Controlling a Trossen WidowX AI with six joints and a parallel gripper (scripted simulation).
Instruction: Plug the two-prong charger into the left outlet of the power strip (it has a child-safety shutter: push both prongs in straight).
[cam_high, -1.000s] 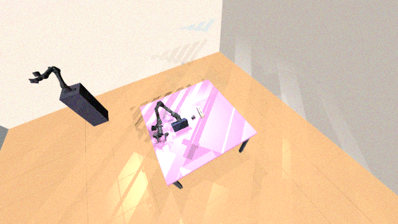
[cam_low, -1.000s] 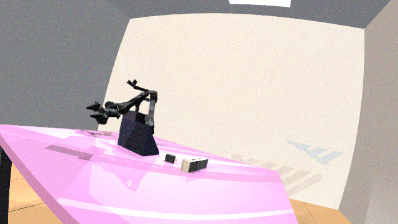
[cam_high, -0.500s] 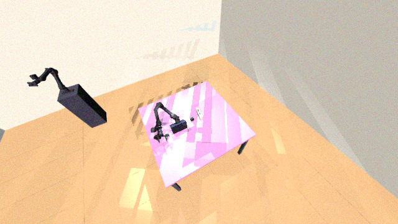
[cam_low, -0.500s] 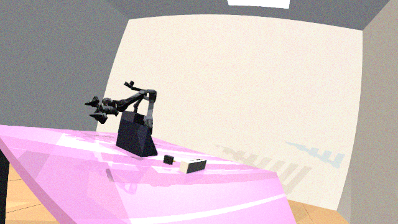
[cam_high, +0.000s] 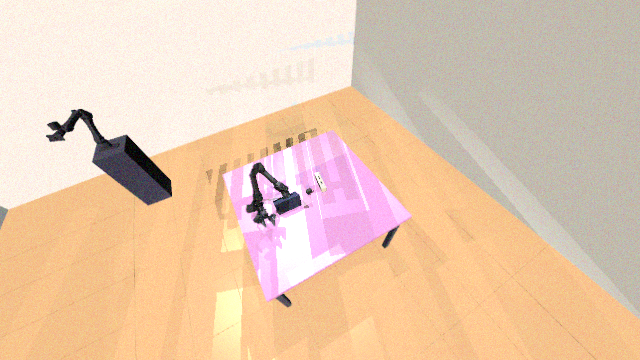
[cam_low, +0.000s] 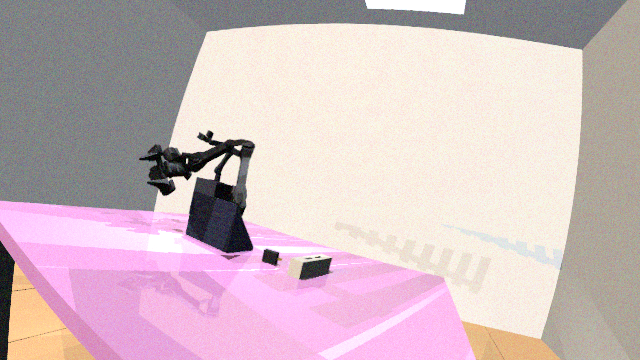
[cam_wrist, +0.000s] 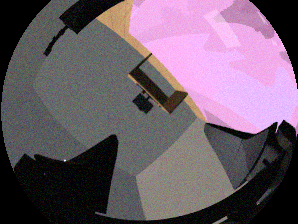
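My gripper tip is 430 mm short of the two-prong charger, 280 mm to the right of it and 180 mm above it.
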